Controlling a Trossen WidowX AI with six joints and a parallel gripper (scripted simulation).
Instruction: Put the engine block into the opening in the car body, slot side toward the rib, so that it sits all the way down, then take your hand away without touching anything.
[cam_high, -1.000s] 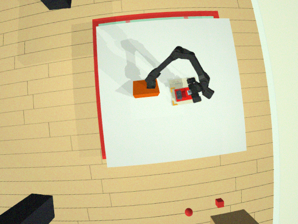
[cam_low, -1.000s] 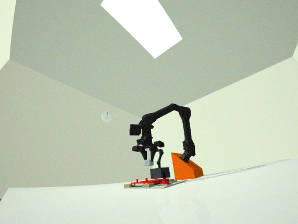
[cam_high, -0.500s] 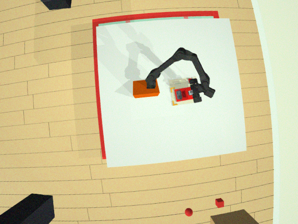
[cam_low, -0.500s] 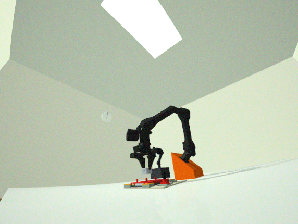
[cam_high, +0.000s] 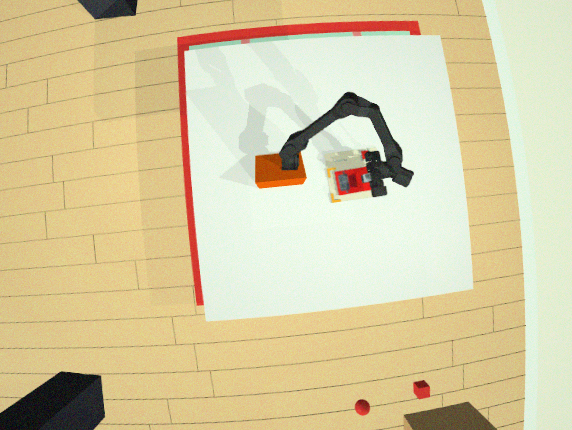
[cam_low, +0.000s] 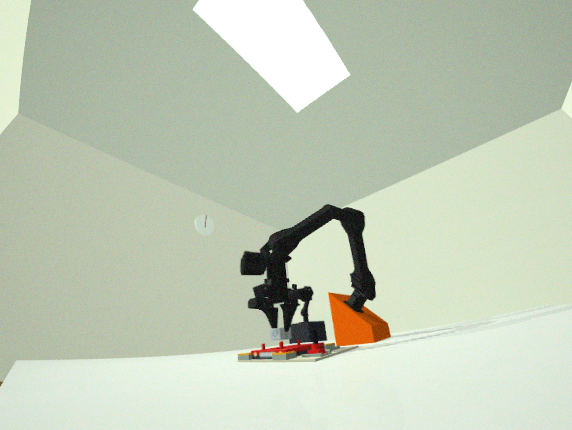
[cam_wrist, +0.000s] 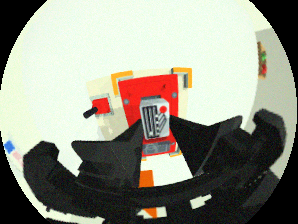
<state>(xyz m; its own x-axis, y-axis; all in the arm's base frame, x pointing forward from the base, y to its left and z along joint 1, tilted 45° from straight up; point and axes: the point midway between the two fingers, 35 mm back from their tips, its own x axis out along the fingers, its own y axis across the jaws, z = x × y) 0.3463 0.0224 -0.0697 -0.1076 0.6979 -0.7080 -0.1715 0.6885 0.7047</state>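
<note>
Now: gripper tip 1 cm above the engine block.
</note>
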